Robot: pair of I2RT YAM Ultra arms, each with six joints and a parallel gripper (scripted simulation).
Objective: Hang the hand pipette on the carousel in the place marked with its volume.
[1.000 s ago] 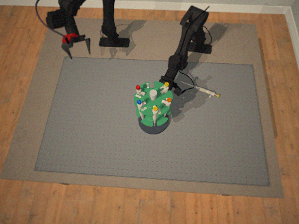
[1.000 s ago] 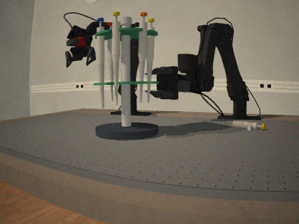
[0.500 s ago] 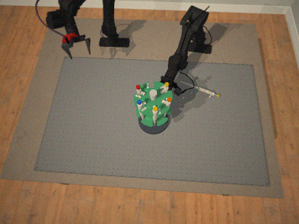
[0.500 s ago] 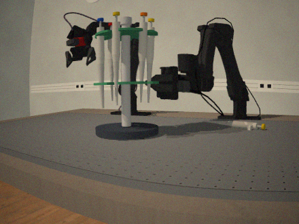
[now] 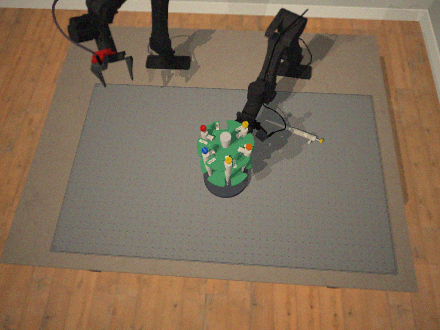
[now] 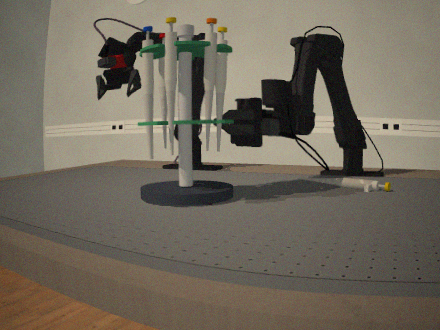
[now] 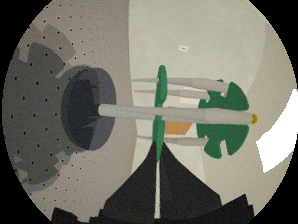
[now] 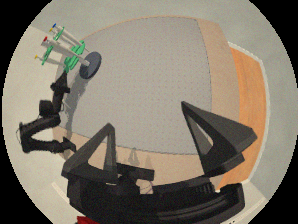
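The pipette lies 120 mm behind my left hand, 230 mm to the left of it and 130 mm below it.
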